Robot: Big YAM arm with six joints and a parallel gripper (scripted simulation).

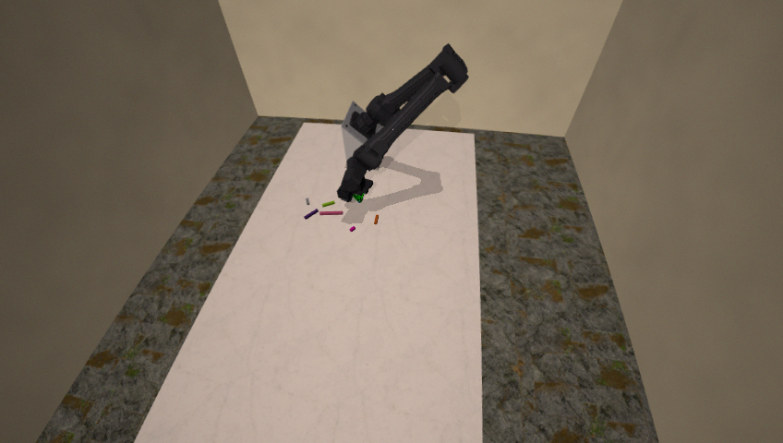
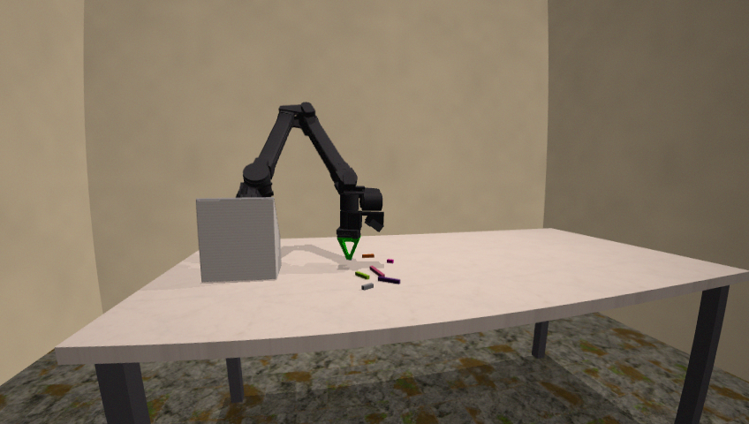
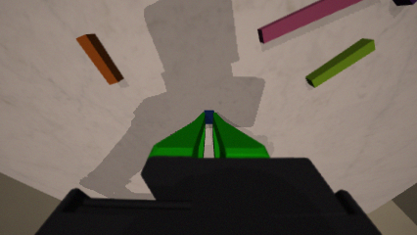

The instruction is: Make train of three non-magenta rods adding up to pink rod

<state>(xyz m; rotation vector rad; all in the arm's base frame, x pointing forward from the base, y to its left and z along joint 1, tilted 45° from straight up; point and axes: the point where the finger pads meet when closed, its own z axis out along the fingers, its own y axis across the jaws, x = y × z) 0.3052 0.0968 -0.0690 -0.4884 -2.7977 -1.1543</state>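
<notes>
The orange rod lies 8 cm ahead of my hand, 7 cm to the left of it and 2 cm below it. Round my hand: pink rod 6 cm ahead, 11 cm to the right, 2 cm below; blue rod right at my hand; lime rod 1 cm ahead, 13 cm to the right, 2 cm below.
</notes>
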